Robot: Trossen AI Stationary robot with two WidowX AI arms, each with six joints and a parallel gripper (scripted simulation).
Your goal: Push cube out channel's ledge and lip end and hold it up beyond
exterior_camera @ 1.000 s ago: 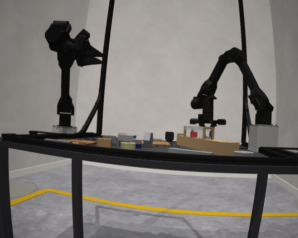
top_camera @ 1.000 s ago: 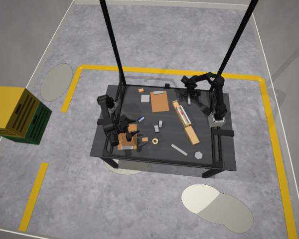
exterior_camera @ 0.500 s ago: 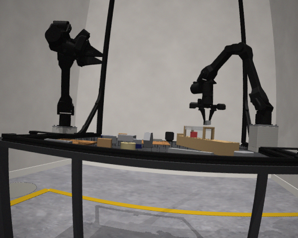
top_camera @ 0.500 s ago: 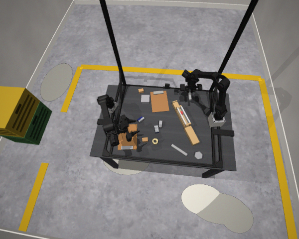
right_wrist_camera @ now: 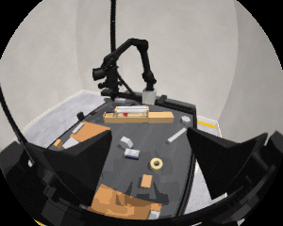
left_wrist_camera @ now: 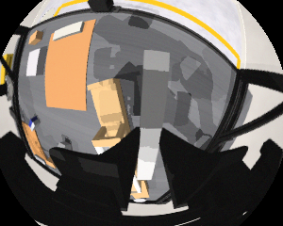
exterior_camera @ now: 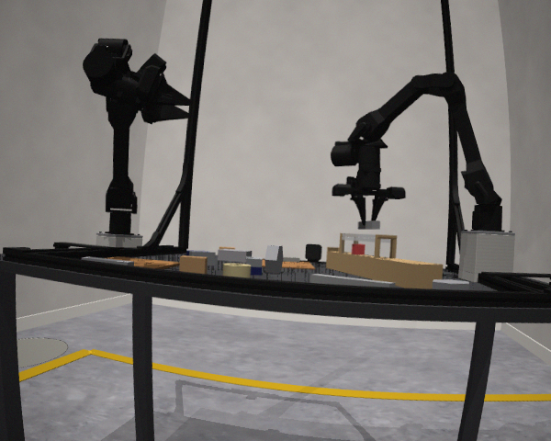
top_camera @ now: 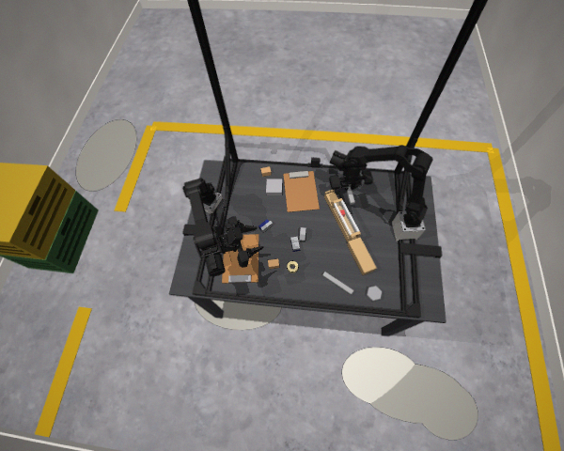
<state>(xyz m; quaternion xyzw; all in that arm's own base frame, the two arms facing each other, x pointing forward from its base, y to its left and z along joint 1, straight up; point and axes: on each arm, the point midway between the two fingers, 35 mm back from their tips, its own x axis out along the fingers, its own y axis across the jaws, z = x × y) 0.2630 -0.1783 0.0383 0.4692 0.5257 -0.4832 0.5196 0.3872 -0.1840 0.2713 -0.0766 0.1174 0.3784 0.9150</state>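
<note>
My left gripper is now 130 mm short of the wooden bridge, 10 mm to the right of it and 90 mm above it.
</note>
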